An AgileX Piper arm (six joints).
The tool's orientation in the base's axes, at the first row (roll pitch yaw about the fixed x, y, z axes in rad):
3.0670, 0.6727, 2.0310
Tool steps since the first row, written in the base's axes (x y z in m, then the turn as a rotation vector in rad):
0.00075, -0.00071, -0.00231, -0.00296, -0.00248, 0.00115
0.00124, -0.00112, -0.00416, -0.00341, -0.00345, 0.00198
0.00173, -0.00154, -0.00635, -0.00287, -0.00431, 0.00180
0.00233, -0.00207, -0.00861, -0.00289, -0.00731, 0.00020
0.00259, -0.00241, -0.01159, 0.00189, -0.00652, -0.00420
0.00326, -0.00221, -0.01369, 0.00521, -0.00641, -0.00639
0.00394, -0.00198, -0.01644, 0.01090, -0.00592, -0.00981
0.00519, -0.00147, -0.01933, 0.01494, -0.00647, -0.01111
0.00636, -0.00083, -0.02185, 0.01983, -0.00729, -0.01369
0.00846, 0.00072, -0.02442, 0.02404, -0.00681, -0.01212
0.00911, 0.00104, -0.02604, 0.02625, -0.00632, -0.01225
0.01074, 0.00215, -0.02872, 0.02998, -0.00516, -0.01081
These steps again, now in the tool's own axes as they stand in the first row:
0.00068, 0.00018, 0.00243, -0.00143, -0.00372, -0.00061
0.00138, 0.00030, 0.00426, -0.00247, -0.00453, -0.00091
0.00228, 0.00039, 0.00635, -0.00314, -0.00449, -0.00013
0.00310, 0.00053, 0.00860, -0.00424, -0.00605, 0.00268
0.00463, 0.00042, 0.01119, -0.00261, -0.00175, 0.00734
0.00585, 0.00098, 0.01295, -0.00232, 0.00107, 0.01013
0.00749, 0.00152, 0.01521, -0.00182, 0.00607, 0.01449
0.00921, 0.00269, 0.01763, -0.00280, 0.00926, 0.01717
0.01082, 0.00388, 0.01966, -0.00347, 0.01298, 0.02129
0.01278, 0.00631, 0.02157, -0.00557, 0.01698, 0.02126
0.01379, 0.00694, 0.02289, -0.00591, 0.01914, 0.02186
0.01567, 0.00874, 0.02496, -0.00729, 0.02304, 0.02141

